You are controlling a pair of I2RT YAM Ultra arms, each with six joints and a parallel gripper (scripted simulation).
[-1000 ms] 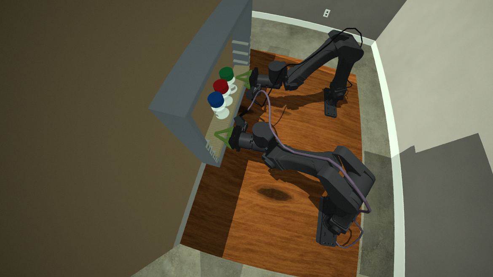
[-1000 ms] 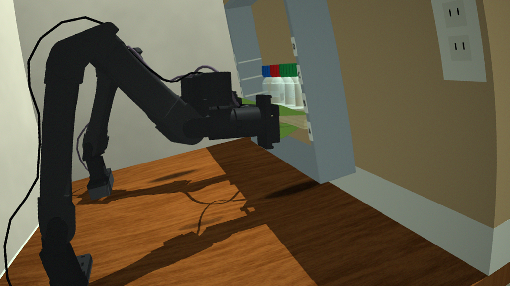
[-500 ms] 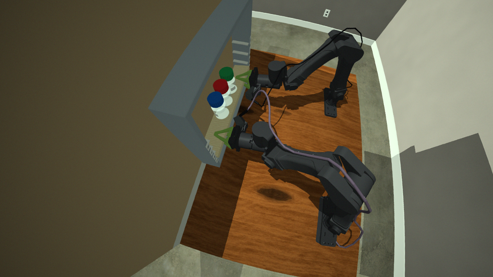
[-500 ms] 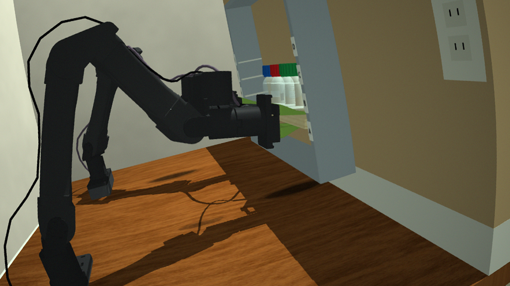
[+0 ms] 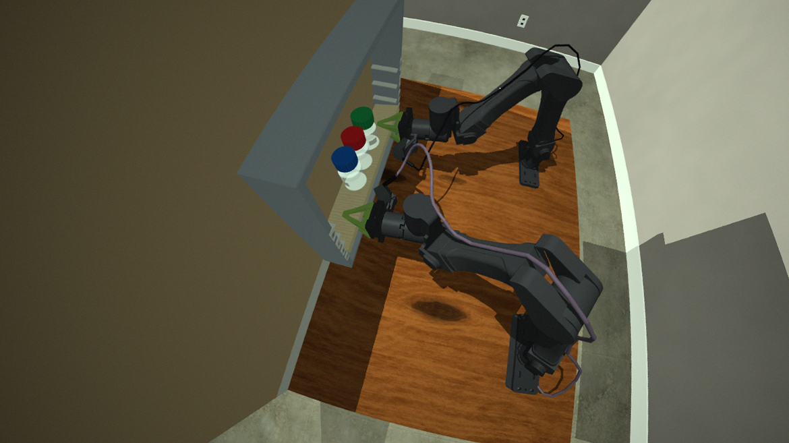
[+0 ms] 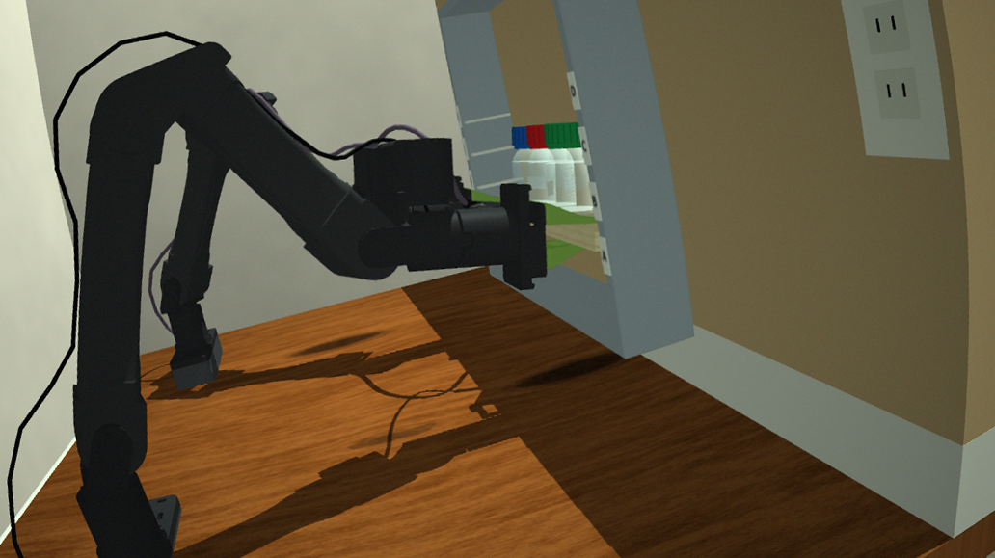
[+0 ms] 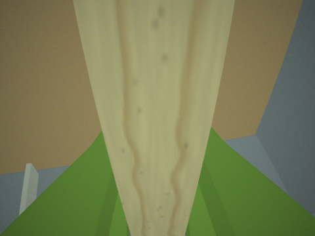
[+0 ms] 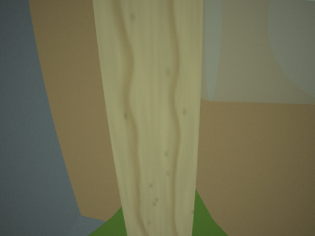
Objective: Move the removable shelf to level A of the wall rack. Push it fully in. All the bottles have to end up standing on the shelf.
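Now: left hand 10 mm short of the blue-capped bottle, 90 mm to the left of it and 50 mm below it. From my left hand the other things lie so: red-capped bottle 10 mm ahead, 150 mm to the right, 50 mm above; wooden shelf 150 mm to the right; grey wall rack 10 mm ahead, 150 mm to the right, 110 mm above.
The green-capped bottle lies 8 cm to the left of my right hand, 6 cm above it and 2 cm ahead of it. The rest, counted from my right hand: red-capped bottle (14 cm to the left, 6 cm above, 2 cm ahead); then wooden shelf (15 cm to the left, 1 cm ahead); then grey wall rack (15 cm to the left, 11 cm above, 1 cm ahead).
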